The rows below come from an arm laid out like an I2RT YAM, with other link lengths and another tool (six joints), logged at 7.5 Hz.
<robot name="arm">
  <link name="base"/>
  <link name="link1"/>
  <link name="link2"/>
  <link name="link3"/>
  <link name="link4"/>
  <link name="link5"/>
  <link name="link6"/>
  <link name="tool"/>
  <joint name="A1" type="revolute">
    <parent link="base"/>
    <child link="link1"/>
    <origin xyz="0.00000 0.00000 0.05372"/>
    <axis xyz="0 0 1"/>
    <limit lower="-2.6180" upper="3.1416"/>
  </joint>
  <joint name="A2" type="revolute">
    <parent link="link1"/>
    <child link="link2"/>
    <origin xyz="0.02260 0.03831 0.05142"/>
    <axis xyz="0 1 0"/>
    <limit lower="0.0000" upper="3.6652"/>
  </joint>
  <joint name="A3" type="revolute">
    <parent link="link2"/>
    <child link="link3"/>
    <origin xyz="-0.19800 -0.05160 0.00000"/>
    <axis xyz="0 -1 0"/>
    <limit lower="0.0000" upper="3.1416"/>
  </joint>
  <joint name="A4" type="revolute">
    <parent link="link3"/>
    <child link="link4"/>
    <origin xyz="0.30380 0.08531 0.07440"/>
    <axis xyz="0 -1 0"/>
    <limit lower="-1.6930" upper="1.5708"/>
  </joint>
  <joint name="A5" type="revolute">
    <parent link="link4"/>
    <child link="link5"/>
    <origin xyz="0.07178 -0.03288 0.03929"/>
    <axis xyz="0 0 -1"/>
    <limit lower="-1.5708" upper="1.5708"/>
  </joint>
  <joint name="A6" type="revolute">
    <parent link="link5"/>
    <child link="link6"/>
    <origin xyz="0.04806 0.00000 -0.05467"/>
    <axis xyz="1 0 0"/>
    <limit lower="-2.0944" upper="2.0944"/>
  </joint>
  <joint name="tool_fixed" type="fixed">
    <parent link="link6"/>
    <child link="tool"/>
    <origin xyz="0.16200 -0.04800 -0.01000" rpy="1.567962 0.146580 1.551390"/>
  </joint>
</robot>
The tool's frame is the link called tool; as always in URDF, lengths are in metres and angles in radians.
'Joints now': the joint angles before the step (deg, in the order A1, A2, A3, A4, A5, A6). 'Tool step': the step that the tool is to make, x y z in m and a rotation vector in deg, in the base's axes. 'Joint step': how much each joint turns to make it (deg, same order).
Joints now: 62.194, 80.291, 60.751, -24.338, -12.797, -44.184
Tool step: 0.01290, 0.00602, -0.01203, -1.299, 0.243, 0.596
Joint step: -1.529, 4.742, 3.059, 0.001, -1.223, -1.835
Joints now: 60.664, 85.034, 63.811, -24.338, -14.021, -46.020
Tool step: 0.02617, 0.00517, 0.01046, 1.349, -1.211, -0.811
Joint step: -2.644, 2.842, 3.519, 0.701, -1.049, -1.595
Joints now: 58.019, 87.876, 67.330, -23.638, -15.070, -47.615
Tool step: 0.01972, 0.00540, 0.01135, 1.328, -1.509, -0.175
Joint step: -1.835, 2.208, 3.017, 0.699, -0.831, -1.596
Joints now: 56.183, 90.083, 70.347, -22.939, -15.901, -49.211
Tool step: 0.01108, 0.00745, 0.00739, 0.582, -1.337, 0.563
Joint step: -0.765, 2.403, 3.037, 0.175, -0.459, -1.529
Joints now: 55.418, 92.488, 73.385, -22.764, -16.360, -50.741
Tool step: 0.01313, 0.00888, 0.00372, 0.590, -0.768, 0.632
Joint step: -1.026, 3.431, 3.693, 0.262, -1.048, -1.377
